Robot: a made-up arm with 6 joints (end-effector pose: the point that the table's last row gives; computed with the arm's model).
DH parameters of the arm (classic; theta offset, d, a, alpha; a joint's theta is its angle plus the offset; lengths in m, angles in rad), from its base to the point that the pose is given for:
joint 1: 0 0.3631 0 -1.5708
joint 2: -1.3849 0 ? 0
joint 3: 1.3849 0 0.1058 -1.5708
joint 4: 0 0.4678 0 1.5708
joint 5: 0 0 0.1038 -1.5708
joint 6: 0 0.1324 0 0
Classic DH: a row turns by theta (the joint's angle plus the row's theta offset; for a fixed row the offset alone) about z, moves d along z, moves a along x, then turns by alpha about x.
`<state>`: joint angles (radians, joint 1 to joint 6).
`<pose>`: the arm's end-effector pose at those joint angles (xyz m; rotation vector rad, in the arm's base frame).
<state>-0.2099 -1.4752 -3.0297 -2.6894 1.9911 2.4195</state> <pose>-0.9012 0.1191 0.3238 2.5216 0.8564 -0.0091</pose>
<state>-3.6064 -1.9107 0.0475 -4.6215 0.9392 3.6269</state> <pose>-0.2032 0.0511 0.5930 1.0560 -0.8517 -0.6451</pose>
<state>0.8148 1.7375 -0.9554 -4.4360 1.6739 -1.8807</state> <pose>-0.0598 0.1363 -0.2625 -1.7420 -0.0897 0.7332</pose>
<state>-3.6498 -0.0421 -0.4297 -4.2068 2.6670 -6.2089</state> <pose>-0.4093 0.0749 0.4581 0.1835 0.6008 -2.5477</pose>
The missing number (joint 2, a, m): 0.3712
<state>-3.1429 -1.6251 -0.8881 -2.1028 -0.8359 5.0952</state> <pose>0.1026 -0.1448 0.8119 1.3800 1.1198 -2.4752</pose>
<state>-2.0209 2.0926 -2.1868 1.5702 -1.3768 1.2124</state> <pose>-0.3196 -0.3168 -0.2580 -1.3815 -1.1661 0.6323</pose>
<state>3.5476 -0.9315 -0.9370 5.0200 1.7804 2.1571</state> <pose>-0.2852 0.0342 0.8521 -1.6846 -0.9501 -0.3042</pose>
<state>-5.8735 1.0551 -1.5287 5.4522 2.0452 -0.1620</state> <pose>0.5752 0.1168 0.0361 1.4406 0.7405 -1.4633</pose>
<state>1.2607 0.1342 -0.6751 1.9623 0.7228 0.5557</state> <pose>0.1556 0.5151 0.2268 -2.0327 1.1858 1.1312</pose>
